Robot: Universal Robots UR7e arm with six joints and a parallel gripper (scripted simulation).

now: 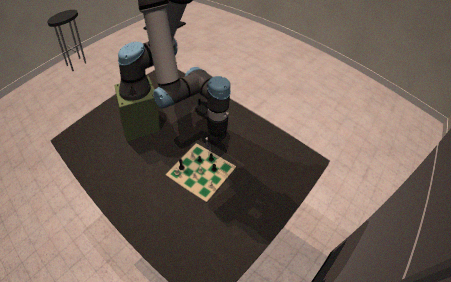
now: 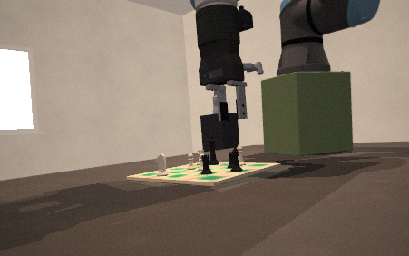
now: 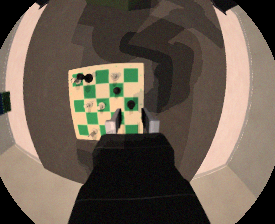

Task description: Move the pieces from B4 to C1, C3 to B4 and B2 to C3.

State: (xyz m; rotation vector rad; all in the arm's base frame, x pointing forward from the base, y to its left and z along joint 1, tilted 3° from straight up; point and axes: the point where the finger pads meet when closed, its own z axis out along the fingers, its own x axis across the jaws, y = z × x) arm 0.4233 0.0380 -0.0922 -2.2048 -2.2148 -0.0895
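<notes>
My gripper is now 8 cm to the left of the cream chessboard and 11 cm above it.
</notes>
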